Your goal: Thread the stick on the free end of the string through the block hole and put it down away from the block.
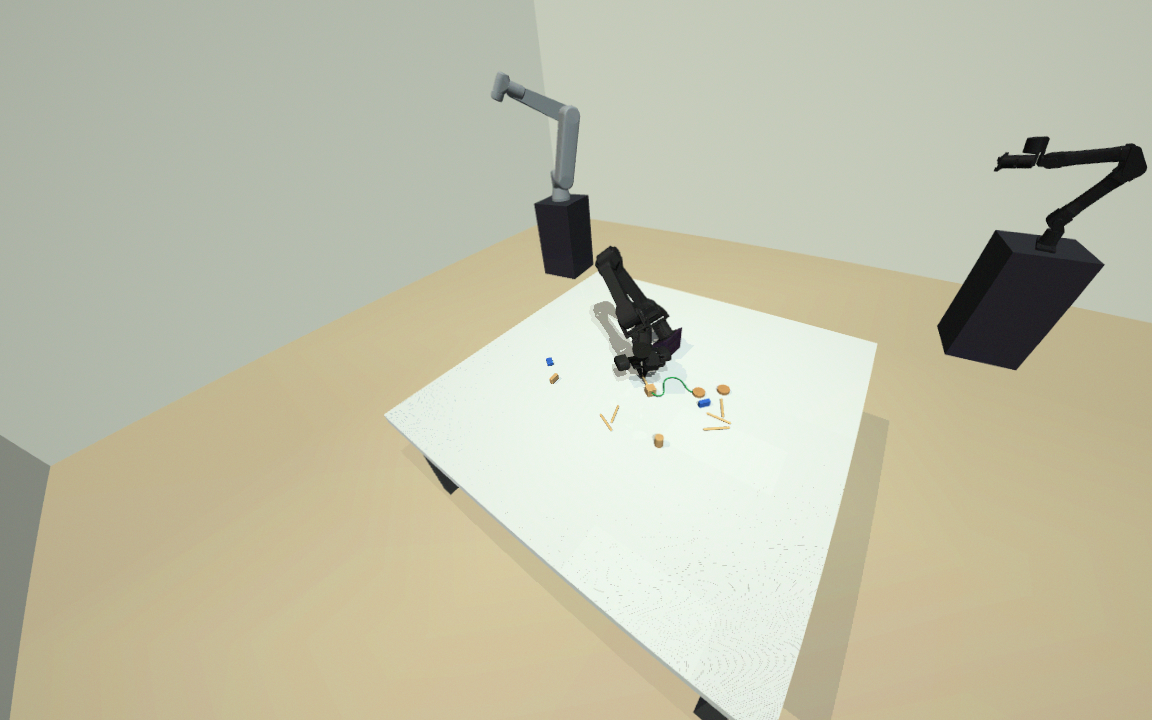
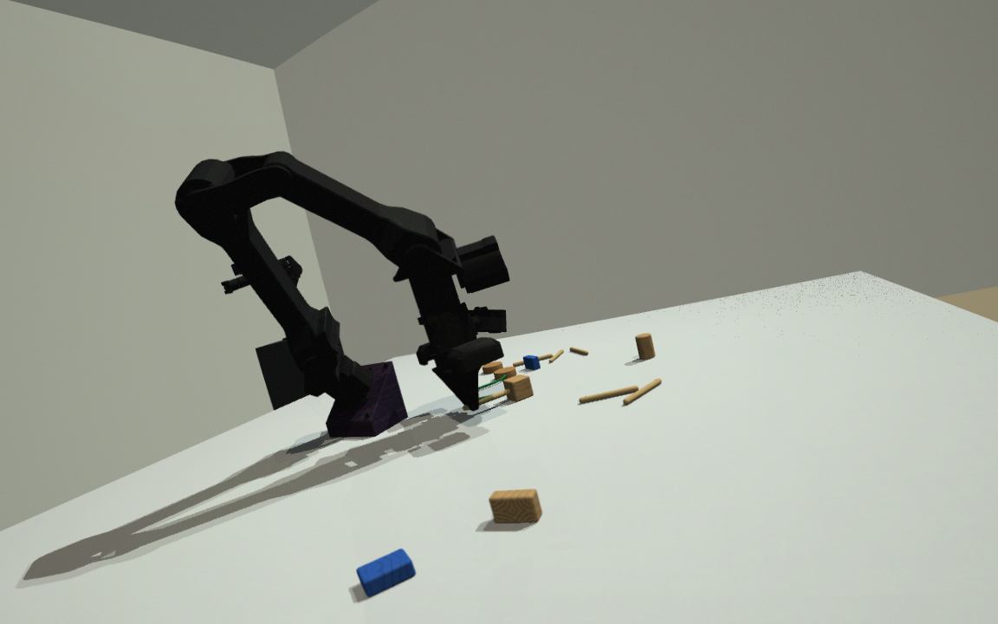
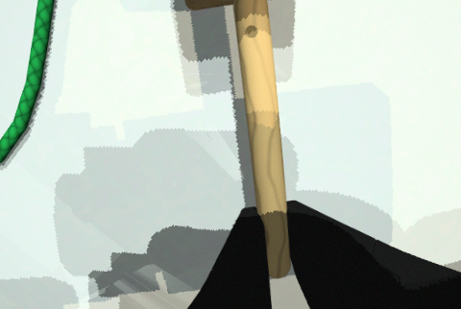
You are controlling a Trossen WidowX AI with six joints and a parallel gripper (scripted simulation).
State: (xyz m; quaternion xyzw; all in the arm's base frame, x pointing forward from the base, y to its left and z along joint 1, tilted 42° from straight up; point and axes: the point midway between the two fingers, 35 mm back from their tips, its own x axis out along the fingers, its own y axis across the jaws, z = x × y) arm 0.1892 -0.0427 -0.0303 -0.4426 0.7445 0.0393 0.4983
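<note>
My gripper tip is now 50 mm to the right of the small wooden cube, 50 mm short of it and 10 mm below it. The rest, counted from my gripper tip: wooden cylinder: 240 mm ahead, 160 mm to the left, 10 mm above; then thin wooden stick: 30 mm to the left, 30 mm ahead, 10 mm above.
</note>
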